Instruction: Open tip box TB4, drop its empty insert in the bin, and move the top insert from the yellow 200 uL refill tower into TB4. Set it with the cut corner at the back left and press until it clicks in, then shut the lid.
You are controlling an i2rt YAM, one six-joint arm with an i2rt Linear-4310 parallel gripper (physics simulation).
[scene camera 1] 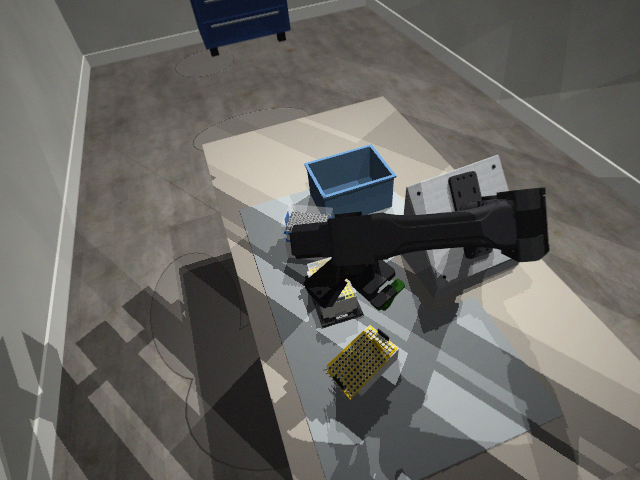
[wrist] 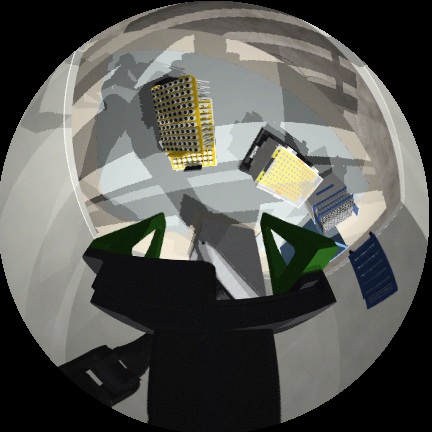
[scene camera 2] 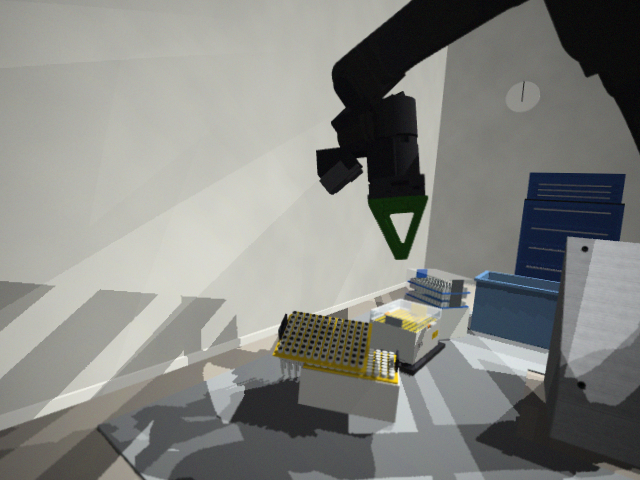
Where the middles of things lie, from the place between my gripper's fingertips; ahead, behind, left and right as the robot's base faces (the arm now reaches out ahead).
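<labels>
The blue bin (scene camera 2: 522,309) is 45 cm to the right of my hand, 14 cm behind it and 13 cm below it. Then there's the blue-topped tip rack (scene camera 2: 452,293), which is 31 cm to the right of my hand, 13 cm below it and 3 cm ahead of it. Going by their middles, that rack is the nearest to my hand of the things named here.
</labels>
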